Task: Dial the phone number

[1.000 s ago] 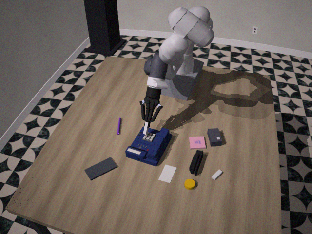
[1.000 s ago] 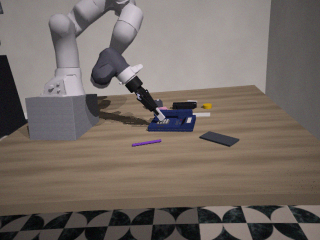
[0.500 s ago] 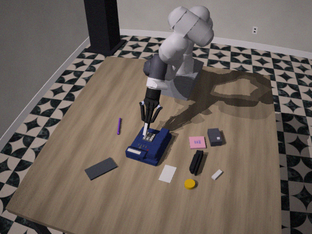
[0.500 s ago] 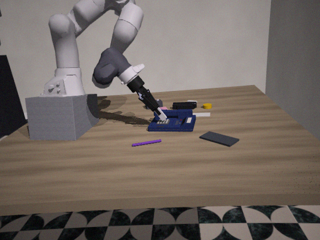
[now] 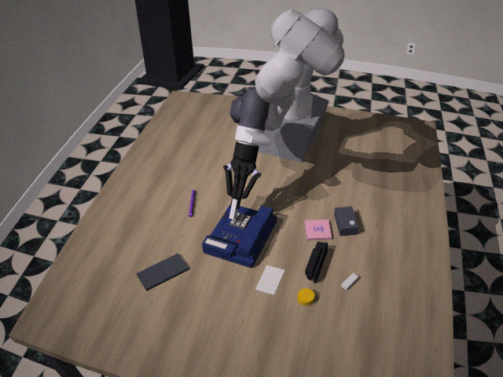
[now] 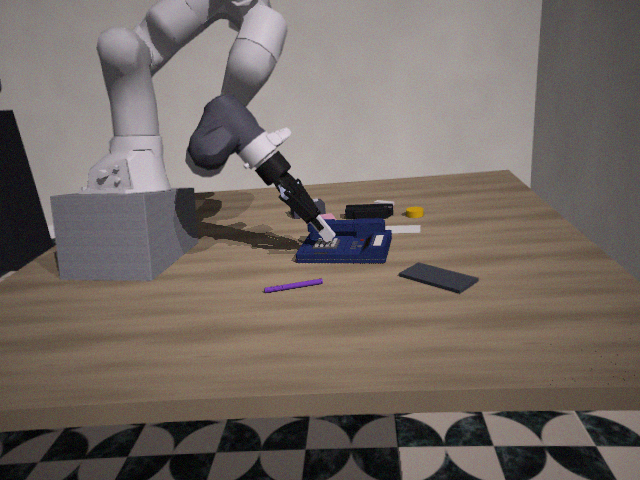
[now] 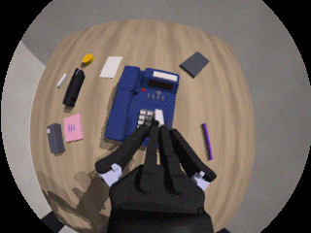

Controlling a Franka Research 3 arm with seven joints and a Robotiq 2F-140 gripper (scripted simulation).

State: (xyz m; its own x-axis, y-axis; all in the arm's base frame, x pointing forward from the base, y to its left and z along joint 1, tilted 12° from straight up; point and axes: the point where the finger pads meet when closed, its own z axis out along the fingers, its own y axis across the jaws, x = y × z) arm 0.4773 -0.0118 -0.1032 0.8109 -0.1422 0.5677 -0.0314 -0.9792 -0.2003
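My gripper is now 40 mm short of the handset, 90 mm to the right of it and 30 mm above it. Round my hand: purple pen (40 mm behind, 180 mm to the right, 70 mm below); then dark grey slab (270 mm ahead, 140 mm to the right, 70 mm below); then white card (180 mm ahead, 190 mm to the left, 70 mm below).
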